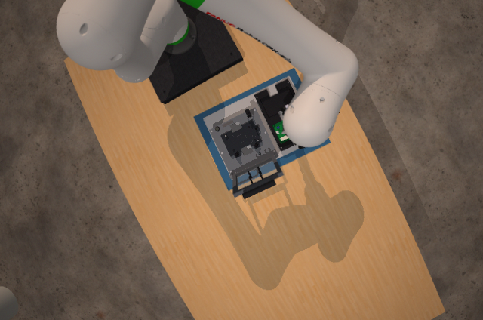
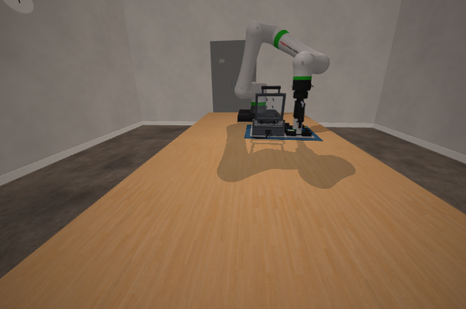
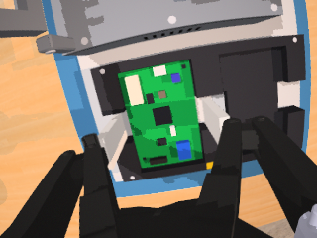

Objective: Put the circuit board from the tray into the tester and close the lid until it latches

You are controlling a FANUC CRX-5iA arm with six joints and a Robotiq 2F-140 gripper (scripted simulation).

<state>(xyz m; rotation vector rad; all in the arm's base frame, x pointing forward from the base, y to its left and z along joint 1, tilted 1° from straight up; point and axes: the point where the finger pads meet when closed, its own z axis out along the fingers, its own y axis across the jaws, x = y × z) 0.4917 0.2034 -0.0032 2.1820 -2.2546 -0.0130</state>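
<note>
The green circuit board lies 20 mm below my hand. Round my hand: clear lid (170 mm to the right, 140 mm above, 80 mm ahead); then black latch hook (110 mm to the right, 110 mm behind, 50 mm above); then tester (130 mm to the right, 70 mm above, 10 mm behind).
</note>
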